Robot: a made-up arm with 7 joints.
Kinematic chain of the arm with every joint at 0, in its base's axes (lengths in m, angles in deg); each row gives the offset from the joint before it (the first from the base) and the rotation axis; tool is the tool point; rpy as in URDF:
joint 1: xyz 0 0 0.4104 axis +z
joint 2: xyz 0 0 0 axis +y
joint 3: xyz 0 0 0.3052 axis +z
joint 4: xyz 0.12 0 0 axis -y
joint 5: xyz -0.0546 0 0.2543 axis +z
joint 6: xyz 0 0 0 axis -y
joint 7: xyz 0.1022 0 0 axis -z
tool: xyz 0 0 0 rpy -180 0 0
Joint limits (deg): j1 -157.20..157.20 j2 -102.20..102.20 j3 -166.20..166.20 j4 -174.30..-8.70 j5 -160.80..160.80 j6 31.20..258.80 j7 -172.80..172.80
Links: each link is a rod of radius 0.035 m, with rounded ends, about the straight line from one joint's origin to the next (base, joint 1, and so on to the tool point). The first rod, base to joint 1, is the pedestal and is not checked.
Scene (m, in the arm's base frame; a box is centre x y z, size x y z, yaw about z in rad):
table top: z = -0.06
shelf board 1: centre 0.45 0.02 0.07 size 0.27 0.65 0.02 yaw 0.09
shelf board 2: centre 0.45 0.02 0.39 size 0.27 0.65 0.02 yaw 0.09
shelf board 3: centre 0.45 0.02 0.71 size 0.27 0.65 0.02 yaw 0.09
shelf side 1: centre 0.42 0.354 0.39 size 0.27 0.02 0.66 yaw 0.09
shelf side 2: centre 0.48 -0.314 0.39 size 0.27 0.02 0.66 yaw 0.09
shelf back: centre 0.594 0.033 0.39 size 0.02 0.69 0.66 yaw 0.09
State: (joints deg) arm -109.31 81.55 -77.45 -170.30 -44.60 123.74 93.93
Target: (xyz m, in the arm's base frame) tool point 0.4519 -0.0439 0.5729
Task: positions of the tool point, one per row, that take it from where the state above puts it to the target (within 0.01 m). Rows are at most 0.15 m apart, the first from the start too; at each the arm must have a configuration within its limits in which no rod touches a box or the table.
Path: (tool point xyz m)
1: -0.2406 -0.0064 0.2765
2: -0.2082 -0.1058 0.2625
3: -0.1422 -0.1952 0.2742
4: -0.0501 -0.2547 0.3115
5: 0.0517 -0.2701 0.3696
6: 0.1419 -0.2372 0.4397
7: 0.2005 -0.1634 0.5113
8: 0.2147 -0.0653 0.5729
9: 0.2937 -0.0748 0.5863
10: 0.3751 -0.0670 0.5857
11: 0.4519 -0.0440 0.5729

